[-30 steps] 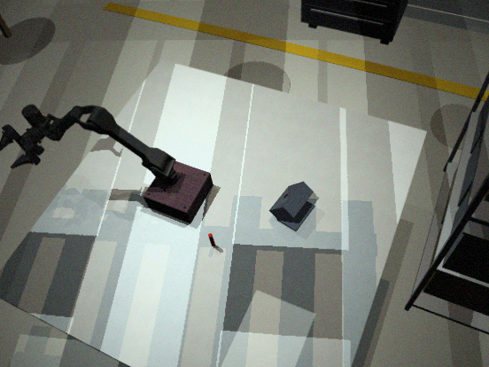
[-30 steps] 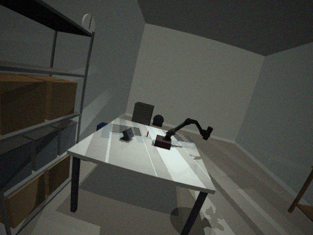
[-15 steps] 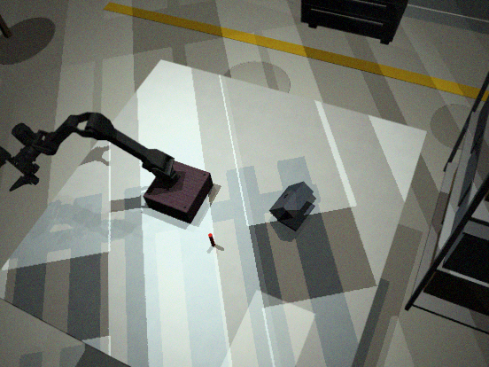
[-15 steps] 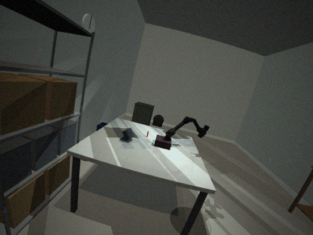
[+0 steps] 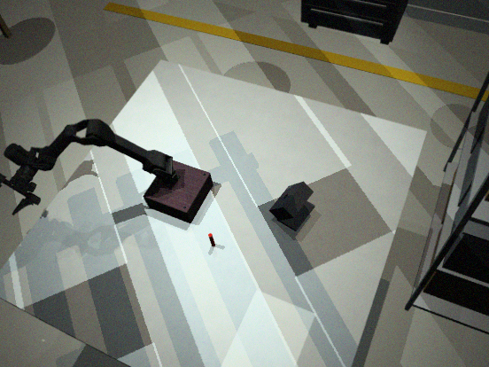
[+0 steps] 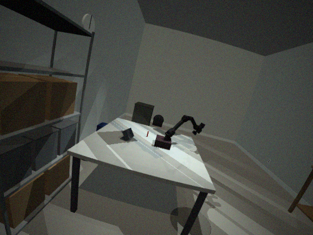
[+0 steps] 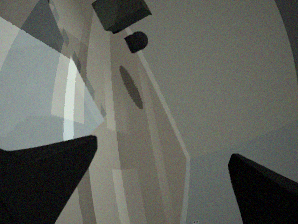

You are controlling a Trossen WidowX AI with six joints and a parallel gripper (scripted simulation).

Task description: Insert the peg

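The red peg is 63 cm ahead of my gripper tip, 36 cm to the left of it and 17 cm below it. The rest, counted from my gripper tip: grey sloped panel block: 80 cm ahead, 63 cm to the left, 16 cm below.
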